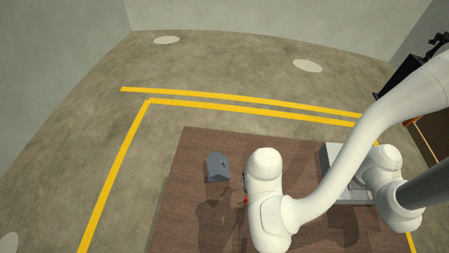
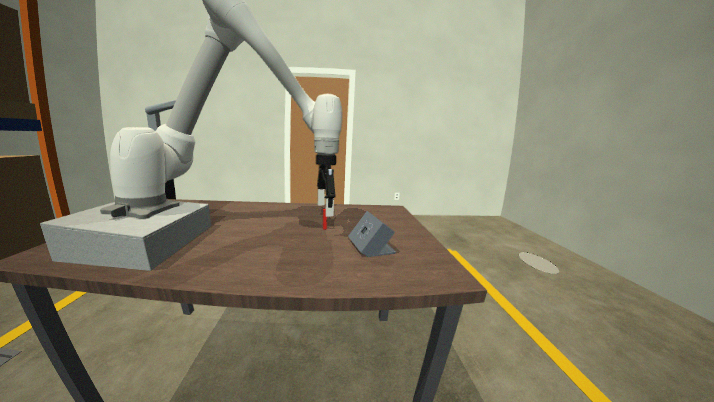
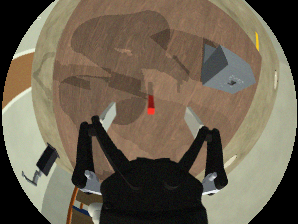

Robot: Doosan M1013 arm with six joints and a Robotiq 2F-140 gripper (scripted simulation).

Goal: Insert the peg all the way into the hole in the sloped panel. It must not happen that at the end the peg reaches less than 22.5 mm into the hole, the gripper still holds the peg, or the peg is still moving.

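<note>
Right now the red peg is 5 cm below my hand.
</note>
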